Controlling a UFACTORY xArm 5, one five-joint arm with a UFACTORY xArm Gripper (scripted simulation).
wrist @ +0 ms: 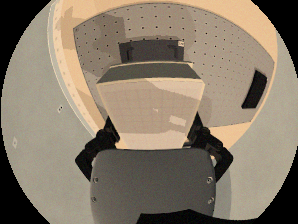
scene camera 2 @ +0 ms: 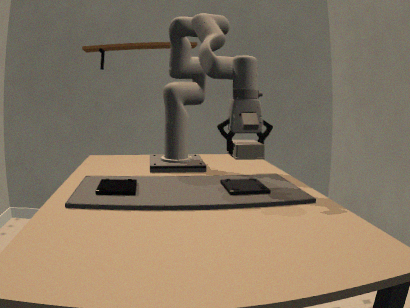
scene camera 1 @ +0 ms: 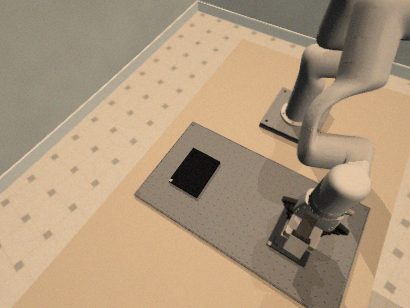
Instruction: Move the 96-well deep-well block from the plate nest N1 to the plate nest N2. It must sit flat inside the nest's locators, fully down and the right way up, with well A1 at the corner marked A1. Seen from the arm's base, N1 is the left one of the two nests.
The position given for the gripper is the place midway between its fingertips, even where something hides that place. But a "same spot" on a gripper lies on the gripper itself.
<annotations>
gripper: wrist; scene camera 2 245,153; scene camera 1
same spot on gripper: (scene camera 1: 289,203) = (wrist: 219,165)
</annotations>
